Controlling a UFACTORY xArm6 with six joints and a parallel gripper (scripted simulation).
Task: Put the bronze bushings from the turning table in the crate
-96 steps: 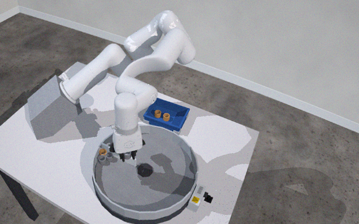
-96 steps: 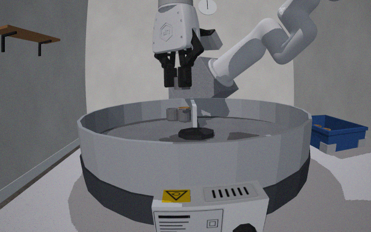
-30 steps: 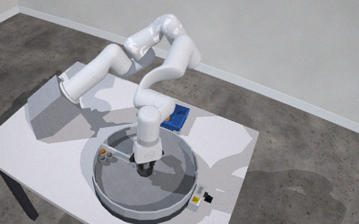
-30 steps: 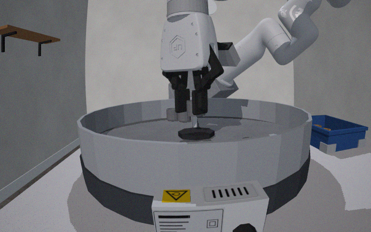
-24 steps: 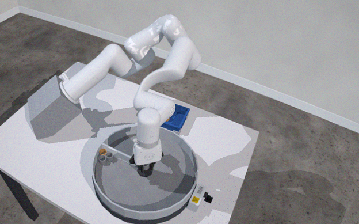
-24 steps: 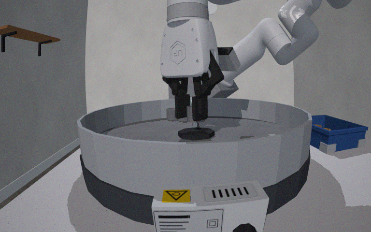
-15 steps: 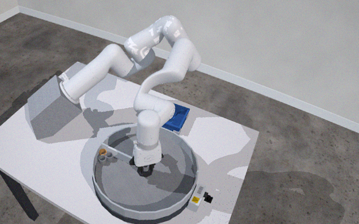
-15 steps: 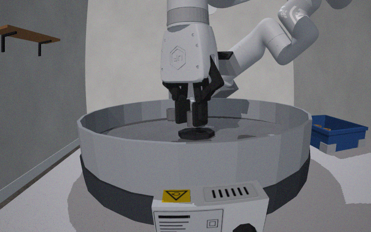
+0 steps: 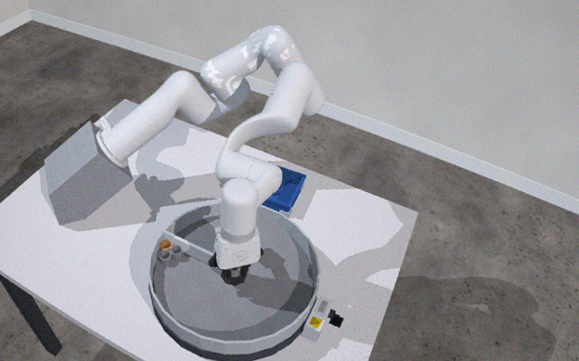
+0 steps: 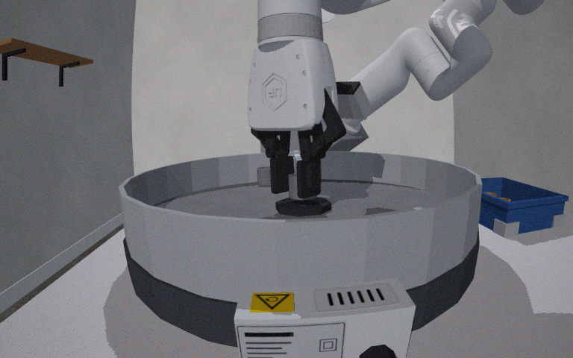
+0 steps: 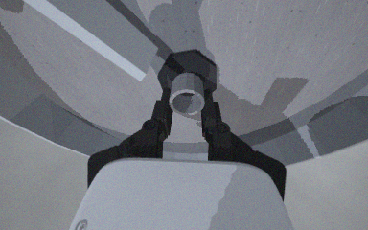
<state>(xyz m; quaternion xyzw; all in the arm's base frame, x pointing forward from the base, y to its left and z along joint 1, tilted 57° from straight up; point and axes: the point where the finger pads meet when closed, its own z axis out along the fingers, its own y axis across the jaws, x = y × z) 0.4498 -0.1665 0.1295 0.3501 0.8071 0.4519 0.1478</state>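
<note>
Right now my hand is 10 mm past the turning table, 10 mm to the right of it and 40 mm above it. Also, from my hand: blue crate: 160 mm behind, 330 mm to the left, 70 mm below.
</note>
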